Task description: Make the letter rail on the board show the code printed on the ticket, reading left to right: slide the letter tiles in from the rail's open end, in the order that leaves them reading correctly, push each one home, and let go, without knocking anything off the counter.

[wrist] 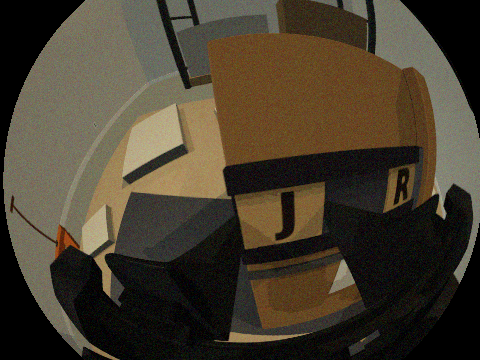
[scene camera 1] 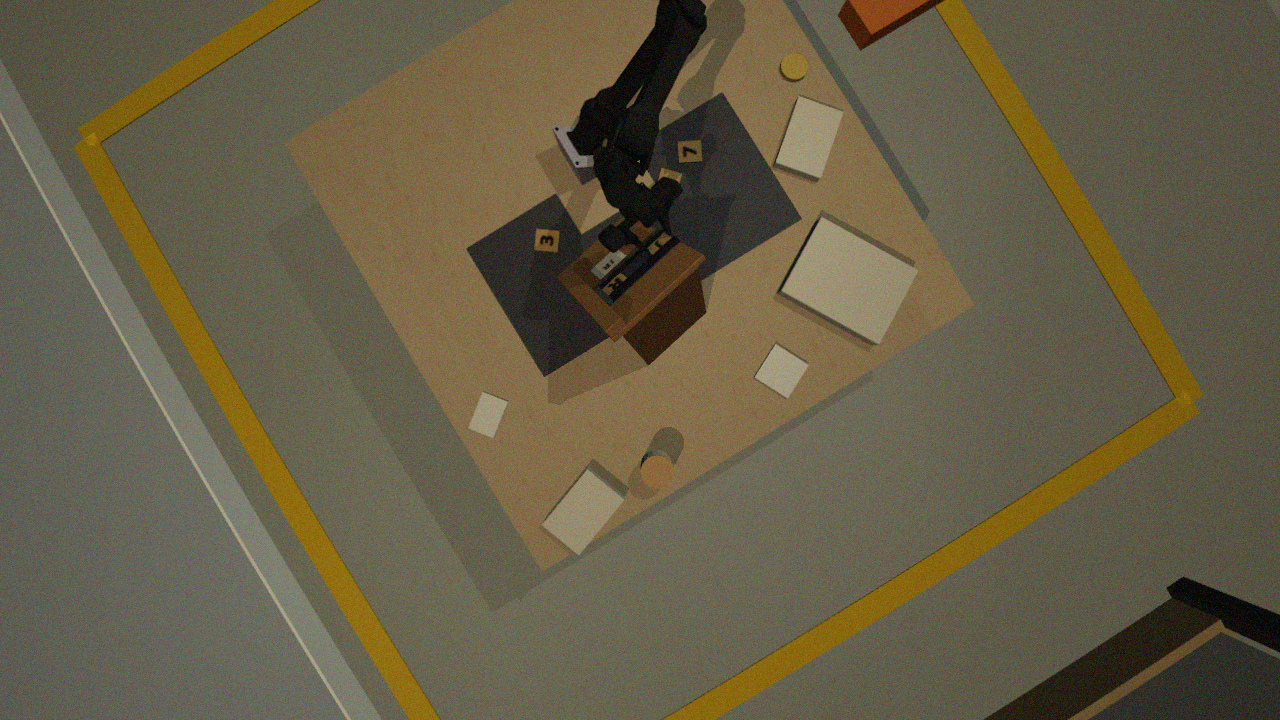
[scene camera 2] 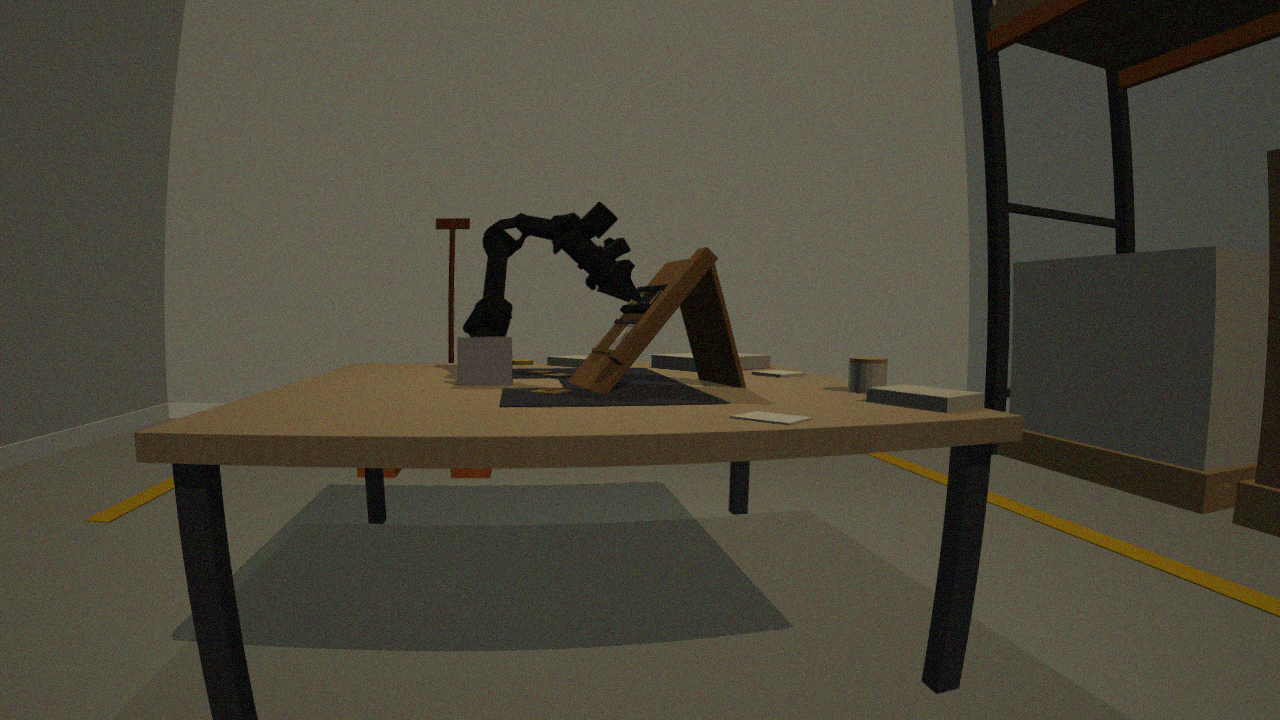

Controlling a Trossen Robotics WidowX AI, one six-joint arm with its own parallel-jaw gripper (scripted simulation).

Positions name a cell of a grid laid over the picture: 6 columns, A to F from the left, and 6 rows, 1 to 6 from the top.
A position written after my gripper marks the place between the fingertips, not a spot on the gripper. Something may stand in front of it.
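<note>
Wooden board (scene camera 1: D3), also (wrist: D2) and (scene camera 2: D3). A letter tile (wrist: F3). My gripper (scene camera 1: D3) holds another letter tile (wrist: D4). My gripper also at (wrist: D4) and (scene camera 2: C3).
</note>
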